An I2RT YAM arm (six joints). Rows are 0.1 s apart.
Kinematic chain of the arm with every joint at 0, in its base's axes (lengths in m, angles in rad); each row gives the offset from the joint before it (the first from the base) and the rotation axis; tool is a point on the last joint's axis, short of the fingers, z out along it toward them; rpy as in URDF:
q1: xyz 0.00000 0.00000 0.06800 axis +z
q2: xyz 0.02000 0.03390 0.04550 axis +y
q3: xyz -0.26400 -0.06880 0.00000 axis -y
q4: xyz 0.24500 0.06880 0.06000 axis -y
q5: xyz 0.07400 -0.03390 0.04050 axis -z
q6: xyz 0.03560 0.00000 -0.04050 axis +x
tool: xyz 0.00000 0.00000 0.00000 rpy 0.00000 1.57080 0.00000
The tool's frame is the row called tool.
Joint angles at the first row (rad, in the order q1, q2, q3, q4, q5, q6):
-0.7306 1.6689 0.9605 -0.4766 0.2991 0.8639
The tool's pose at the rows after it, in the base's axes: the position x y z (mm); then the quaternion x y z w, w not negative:
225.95, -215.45, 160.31, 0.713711, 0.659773, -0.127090, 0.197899
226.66, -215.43, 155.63, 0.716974, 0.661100, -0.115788, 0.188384
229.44, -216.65, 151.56, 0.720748, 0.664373, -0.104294, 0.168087
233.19, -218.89, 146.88, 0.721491, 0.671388, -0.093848, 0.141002
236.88, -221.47, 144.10, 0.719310, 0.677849, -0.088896, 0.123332
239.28, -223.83, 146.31, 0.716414, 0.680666, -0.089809, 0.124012
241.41, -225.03, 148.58, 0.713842, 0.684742, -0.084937, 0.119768
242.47, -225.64, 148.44, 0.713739, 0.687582, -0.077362, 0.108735
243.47, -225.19, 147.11, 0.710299, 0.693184, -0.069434, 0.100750
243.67, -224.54, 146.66, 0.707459, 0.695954, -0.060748, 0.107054
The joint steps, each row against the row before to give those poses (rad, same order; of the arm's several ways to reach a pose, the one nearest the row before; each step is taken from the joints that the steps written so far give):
0.0012 0.0054 -0.0020 0.0057 -0.0127 -0.0001
-0.0010 0.0157 0.0012 -0.0051 -0.0235 0.0089
0.0002 0.0296 0.0238 -0.0357 -0.0256 0.0104
-0.0003 0.0399 0.0353 -0.0493 -0.0263 0.0005
0.0002 0.0313 0.0310 -0.0341 -0.0140 -0.0071
-0.0004 0.0069 0.0184 -0.0093 0.0009 -0.0088
0.0004 0.0063 0.0193 -0.0205 -0.0113 -0.0071
-0.0010 0.0111 0.0163 -0.0263 -0.0172 -0.0016
0.0011 0.0084 0.0068 -0.0130 -0.0178 -0.0088
0.0000 -0.0050 -0.0095 0.0185 -0.0174 -0.0072

